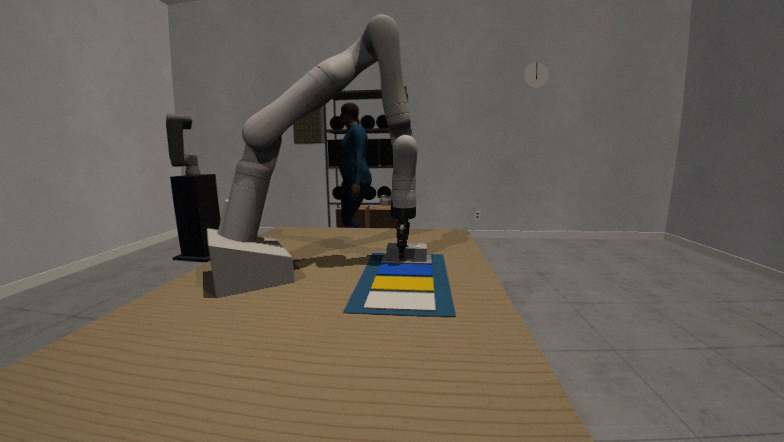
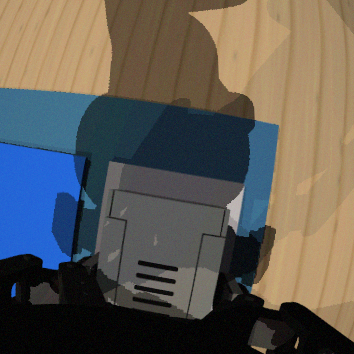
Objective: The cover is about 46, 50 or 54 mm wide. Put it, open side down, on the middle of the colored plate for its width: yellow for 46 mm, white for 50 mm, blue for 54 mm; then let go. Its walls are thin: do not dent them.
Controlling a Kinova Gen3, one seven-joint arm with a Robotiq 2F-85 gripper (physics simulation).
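Pixels of known places: gripper, fingertip midpoint: (image 1: 402, 255) (image 2: 162, 279); arm's base, link origin: (image 1: 238, 237).
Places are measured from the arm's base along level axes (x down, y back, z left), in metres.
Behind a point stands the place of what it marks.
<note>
The grey cover (image 1: 418, 253) {x 0.074, y -0.477, z 0.158 m} (image 2: 160, 235) {x 0.059, y -0.397, z 0.181 m} has panel lines and several dark slots on top. It sits upright on a pale grey base (image 2: 175, 176) {x 0.099, y -0.368, z 0.180 m} at the far end of the mat; its open side is hidden. My gripper (image 1: 401, 255) {x 0.092, y -0.427, z 0.186 m} (image 2: 162, 279) {x 0.092, y -0.427, z 0.186 m} is partly open and points down, with one finger on each side of the cover, close to its walls. Contact with the walls cannot be made out. The blue plate (image 1: 405, 269) {x 0.099, y -0.446, z 0.086 m} (image 2: 35, 200) {x 0.099, y -0.402, z 0.098 m} is nearest the cover, followed by the yellow plate (image 1: 402, 283) {x 0.099, y -0.448, z -0.011 m} and the white plate (image 1: 400, 300) {x 0.099, y -0.453, z -0.103 m}.
The plates lie in a row on a dark blue mat (image 1: 445, 296) {x 0.103, y -0.552, z -0.064 m} (image 2: 40, 110) {x 0.103, y -0.344, z 0.083 m} on the wooden table (image 1: 274, 351) {x 0.105, y -0.265, z -0.311 m}. The arm's base (image 1: 252, 269) {x 0.051, y -0.095, z -0.092 m} stands to the left. A person (image 1: 355, 156) is in front of the shelf rack behind the table. Arm shadows fall across the cover and mat.
</note>
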